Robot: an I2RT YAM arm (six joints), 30 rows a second.
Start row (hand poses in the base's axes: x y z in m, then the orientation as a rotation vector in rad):
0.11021, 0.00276, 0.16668, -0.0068, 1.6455, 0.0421
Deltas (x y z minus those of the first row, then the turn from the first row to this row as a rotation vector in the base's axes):
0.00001, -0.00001, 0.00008, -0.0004, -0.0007, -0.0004
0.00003, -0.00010, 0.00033, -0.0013, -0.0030, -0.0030
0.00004, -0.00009, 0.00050, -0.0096, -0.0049, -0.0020
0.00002, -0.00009, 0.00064, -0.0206, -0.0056, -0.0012
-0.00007, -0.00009, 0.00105, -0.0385, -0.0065, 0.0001
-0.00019, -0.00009, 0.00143, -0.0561, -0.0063, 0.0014
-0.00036, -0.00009, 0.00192, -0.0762, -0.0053, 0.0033
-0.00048, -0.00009, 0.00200, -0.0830, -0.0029, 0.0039
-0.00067, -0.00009, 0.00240, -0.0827, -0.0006, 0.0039
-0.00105, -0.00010, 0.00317, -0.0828, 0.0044, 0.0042
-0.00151, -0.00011, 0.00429, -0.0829, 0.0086, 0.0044
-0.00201, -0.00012, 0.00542, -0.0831, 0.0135, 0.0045
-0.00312, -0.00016, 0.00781, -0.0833, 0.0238, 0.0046
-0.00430, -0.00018, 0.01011, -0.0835, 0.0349, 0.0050
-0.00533, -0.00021, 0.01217, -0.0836, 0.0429, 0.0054
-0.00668, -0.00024, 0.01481, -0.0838, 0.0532, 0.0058
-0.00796, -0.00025, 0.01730, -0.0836, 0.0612, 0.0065
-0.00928, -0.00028, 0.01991, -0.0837, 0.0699, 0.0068
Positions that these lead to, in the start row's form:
0.11022, 0.00275, 0.16676, -0.0068, 1.6448, 0.0415
0.11024, 0.00266, 0.16701, -0.0054, 1.6425, 0.0387
0.11025, 0.00267, 0.16718, -0.0126, 1.6408, 0.0326
0.11023, 0.00267, 0.16732, -0.0216, 1.6403, 0.0242
0.11014, 0.00267, 0.16773, -0.0364, 1.6396, 0.0105
0.11002, 0.00267, 0.16811, -0.0509, 1.6400, -0.0030
0.10985, 0.00267, 0.16860, -0.0677, 1.6410, -0.0181
0.10973, 0.00267, 0.16868, -0.0734, 1.6434, -0.0232
0.10954, 0.00267, 0.16908, -0.0731, 1.6457, -0.0230
0.10916, 0.00266, 0.16985, -0.0734, 1.6507, -0.0228
0.10870, 0.00265, 0.17097, -0.0736, 1.6549, -0.0228
0.10820, 0.00264, 0.17210, -0.0738, 1.6598, -0.0229
0.10709, 0.00260, 0.17449, -0.0739, 1.6701, -0.0229
0.10591, 0.00258, 0.17679, -0.0743, 1.6812, -0.0228
0.10488, 0.00255, 0.17885, -0.0746, 1.6892, -0.0226
0.10353, 0.00252, 0.18149, -0.0750, 1.6995, -0.0224
0.10225, 0.00251, 0.18398, -0.0753, 1.7075, -0.0217
0.10093, 0.00248, 0.18659, -0.0756, 1.7162, -0.0216

